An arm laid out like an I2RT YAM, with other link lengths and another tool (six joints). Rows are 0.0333 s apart.
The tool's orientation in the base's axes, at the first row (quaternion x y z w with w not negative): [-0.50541, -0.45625, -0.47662, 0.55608]
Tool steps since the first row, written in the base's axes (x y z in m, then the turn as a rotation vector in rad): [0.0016, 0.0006, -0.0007, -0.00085, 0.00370, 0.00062]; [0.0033, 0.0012, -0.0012, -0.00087, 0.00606, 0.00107]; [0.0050, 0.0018, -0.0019, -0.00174, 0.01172, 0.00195]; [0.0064, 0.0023, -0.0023, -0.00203, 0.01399, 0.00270]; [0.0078, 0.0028, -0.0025, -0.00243, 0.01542, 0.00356]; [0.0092, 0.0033, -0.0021, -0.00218, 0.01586, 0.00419]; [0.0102, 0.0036, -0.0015, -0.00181, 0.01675, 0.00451]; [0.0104, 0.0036, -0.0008, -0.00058, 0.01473, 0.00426]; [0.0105, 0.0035, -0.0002, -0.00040, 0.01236, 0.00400]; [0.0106, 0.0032, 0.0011, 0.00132, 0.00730, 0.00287]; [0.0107, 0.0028, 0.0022, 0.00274, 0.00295, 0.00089]
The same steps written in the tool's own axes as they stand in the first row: [-0.0005, 0.0017, 0.0005, 0.00025, -0.00079, 0.00376]; [-0.0008, 0.0035, 0.0010, 0.00053, -0.00079, 0.00614]; [-0.0014, 0.0053, 0.0015, 0.00090, -0.00157, 0.01187]; [-0.0016, 0.0067, 0.0020, 0.00144, -0.00187, 0.01420]; [-0.0017, 0.0081, 0.0024, 0.00214, -0.00233, 0.01570]; [-0.0011, 0.0095, 0.0029, 0.00277, -0.00214, 0.01617]; [-0.0004, 0.0104, 0.0032, 0.00307, -0.00179, 0.01707]; [0.0003, 0.0105, 0.0033, 0.00312, -0.00060, 0.01501]; [0.0009, 0.0106, 0.0032, 0.00305, -0.00048, 0.01262]; [0.0022, 0.0105, 0.0030, 0.00251, 0.00120, 0.00745]; [0.0034, 0.0104, 0.0027, 0.00103, 0.00271, 0.00294]
